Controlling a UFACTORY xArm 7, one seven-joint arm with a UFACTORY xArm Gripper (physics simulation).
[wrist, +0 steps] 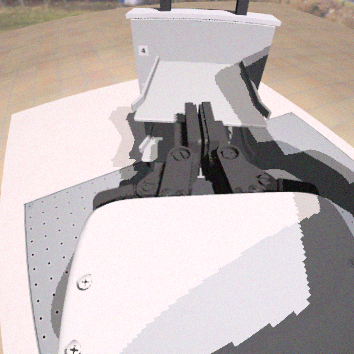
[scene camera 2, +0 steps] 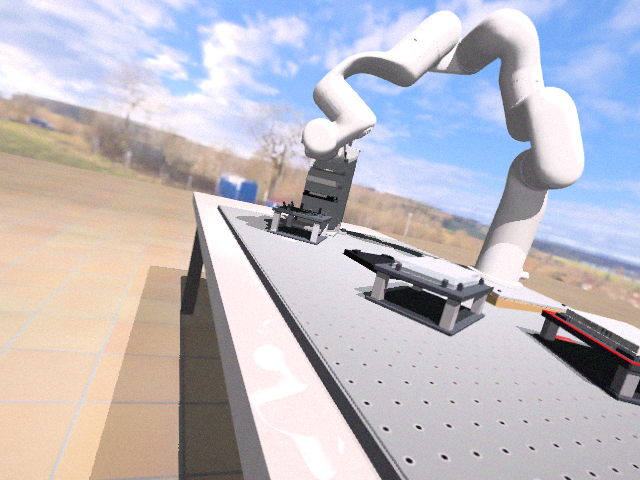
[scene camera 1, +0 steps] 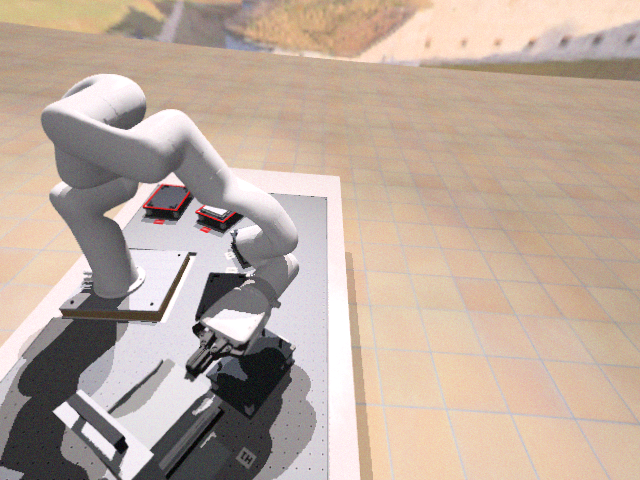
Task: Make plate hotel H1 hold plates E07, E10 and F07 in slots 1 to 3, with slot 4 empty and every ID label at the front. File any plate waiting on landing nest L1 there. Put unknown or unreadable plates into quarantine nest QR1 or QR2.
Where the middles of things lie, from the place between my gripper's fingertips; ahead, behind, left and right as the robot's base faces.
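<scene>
There's the rack slot point(scene camera 1: 149, 411), and my hand is 4 cm to the left of it and 3 cm past it.
</scene>
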